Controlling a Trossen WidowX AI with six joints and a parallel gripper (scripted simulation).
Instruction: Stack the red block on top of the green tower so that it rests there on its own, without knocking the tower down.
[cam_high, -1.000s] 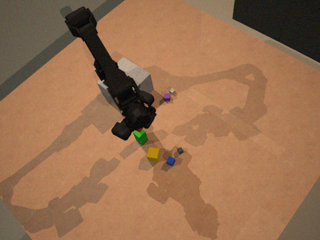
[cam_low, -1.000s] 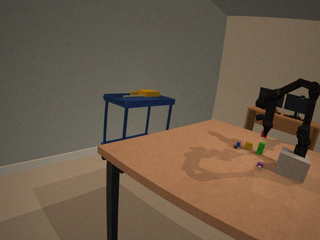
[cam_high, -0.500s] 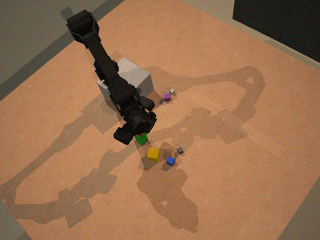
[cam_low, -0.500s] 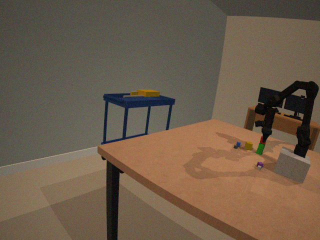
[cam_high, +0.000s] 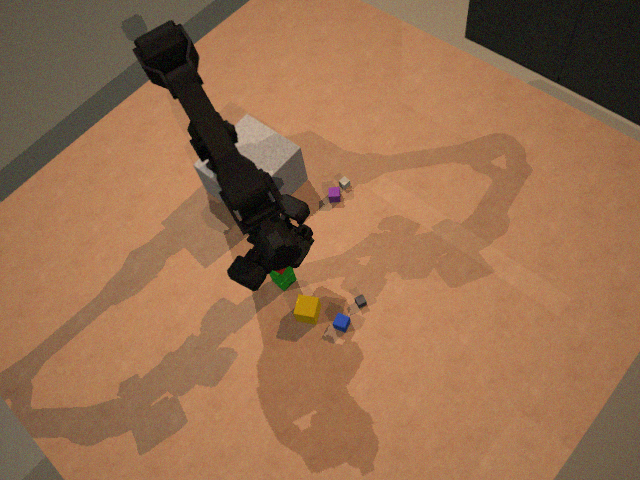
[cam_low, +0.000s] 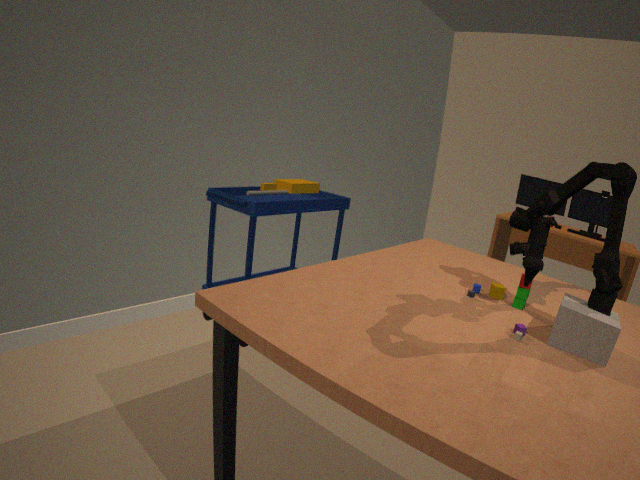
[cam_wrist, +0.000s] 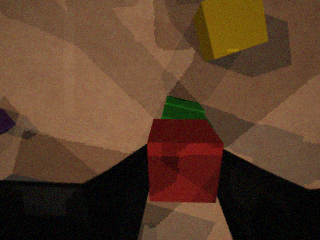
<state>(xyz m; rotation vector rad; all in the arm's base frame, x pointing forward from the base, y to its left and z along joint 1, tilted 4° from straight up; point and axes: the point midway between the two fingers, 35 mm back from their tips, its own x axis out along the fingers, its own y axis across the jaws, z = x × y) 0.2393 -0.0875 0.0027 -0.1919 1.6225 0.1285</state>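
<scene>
Now: the red block 1 cm above my gripper tip. The rest, counted from my gripper tip: yellow block: 9 cm ahead, 6 cm below, 2 cm to the right; blue block: 16 cm ahead, 7 cm below; small grey block: 15 cm ahead, 7 cm below, 6 cm to the left.
</scene>
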